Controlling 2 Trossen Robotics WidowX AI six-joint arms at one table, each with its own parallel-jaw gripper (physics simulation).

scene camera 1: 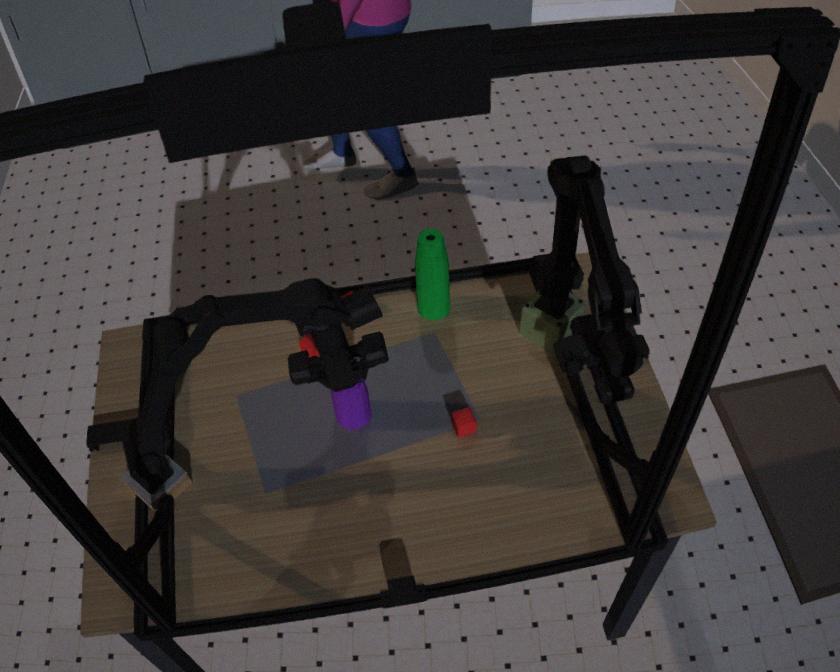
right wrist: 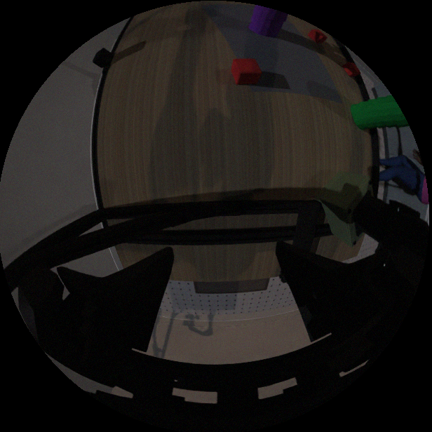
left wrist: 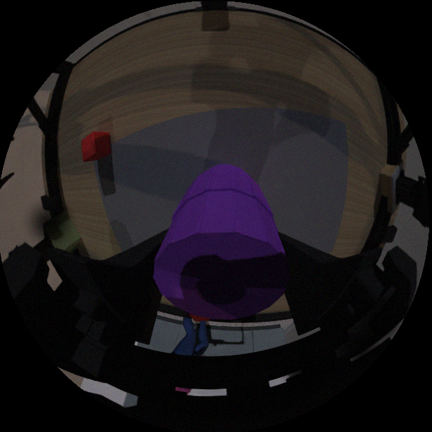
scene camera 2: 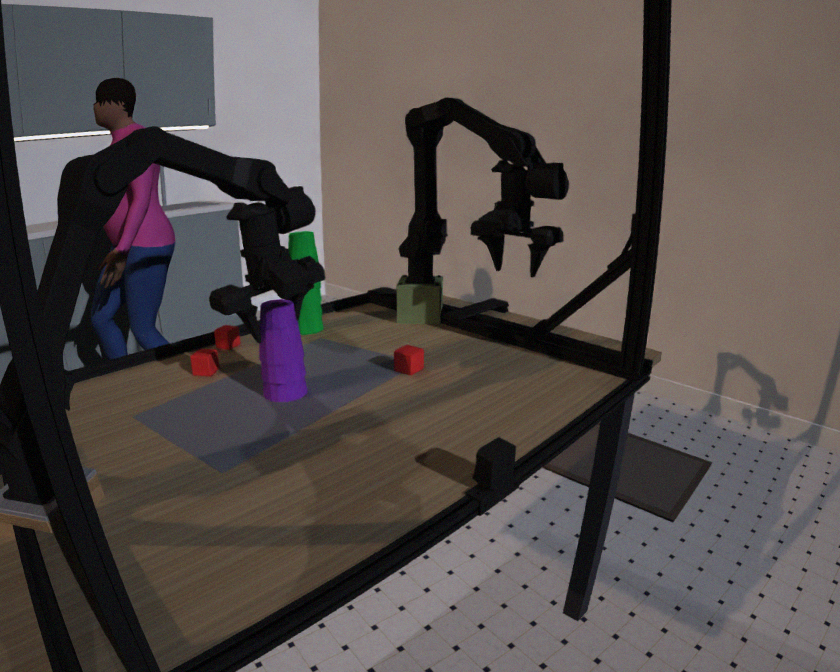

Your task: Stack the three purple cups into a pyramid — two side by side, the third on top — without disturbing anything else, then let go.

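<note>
The purple cups stand upright as one nested column on the grey mat. Rim lines show along the column, and its top has a dark opening. My left gripper points down around the column's upper part, one finger on each side, shut on it; the far finger is hidden behind the cups in scene camera 2. My right gripper is open and empty, high above the right side of the table.
A red cube lies at the mat's right corner. Two more red cubes, one nearer and one farther, lie behind the mat. A tall green column stands at the table's back.
</note>
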